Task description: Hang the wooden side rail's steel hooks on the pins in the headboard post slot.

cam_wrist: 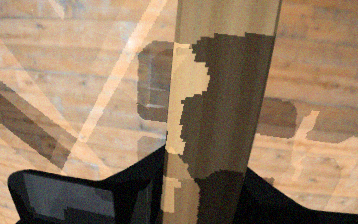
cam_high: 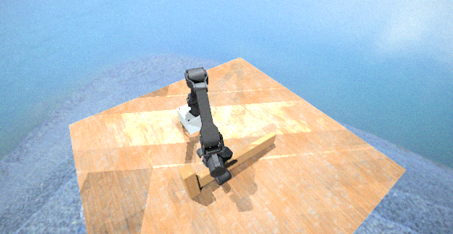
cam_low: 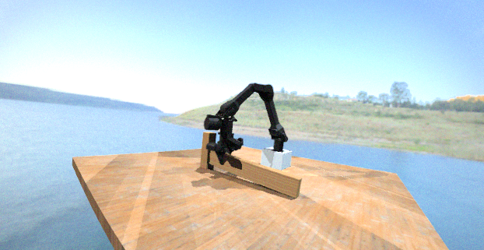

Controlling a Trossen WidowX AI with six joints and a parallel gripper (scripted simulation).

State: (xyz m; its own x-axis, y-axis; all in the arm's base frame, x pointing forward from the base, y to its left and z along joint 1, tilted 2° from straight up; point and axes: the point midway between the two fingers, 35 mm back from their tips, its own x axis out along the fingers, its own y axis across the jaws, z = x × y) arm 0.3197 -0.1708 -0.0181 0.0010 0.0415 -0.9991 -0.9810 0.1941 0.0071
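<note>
Right now the headboard post is 110 mm to the right of my gripper tip, 40 mm above it and 20 mm behind it.
</note>
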